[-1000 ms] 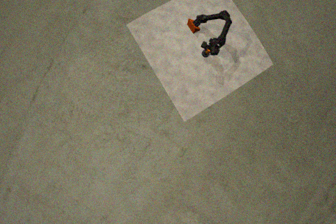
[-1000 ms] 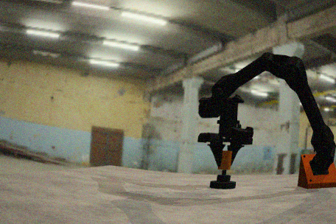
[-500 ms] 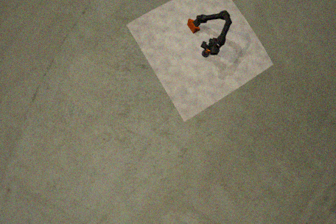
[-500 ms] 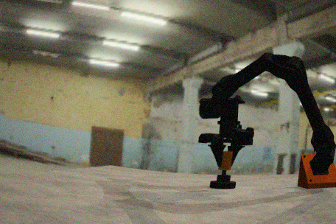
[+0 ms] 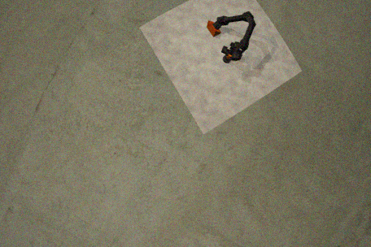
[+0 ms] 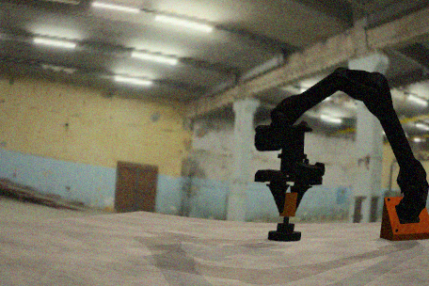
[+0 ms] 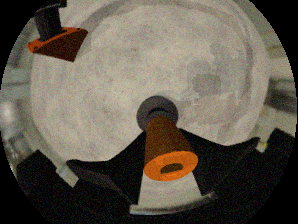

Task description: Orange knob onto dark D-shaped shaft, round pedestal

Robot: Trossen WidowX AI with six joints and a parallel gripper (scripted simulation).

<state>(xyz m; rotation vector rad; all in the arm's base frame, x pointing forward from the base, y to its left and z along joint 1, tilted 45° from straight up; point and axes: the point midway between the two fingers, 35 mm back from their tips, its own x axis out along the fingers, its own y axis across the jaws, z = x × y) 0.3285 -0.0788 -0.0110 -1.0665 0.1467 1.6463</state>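
The orange knob lies 2 cm above my gripper tip. From my gripper tip the other things lie so: round dark pedestal (4 cm below).
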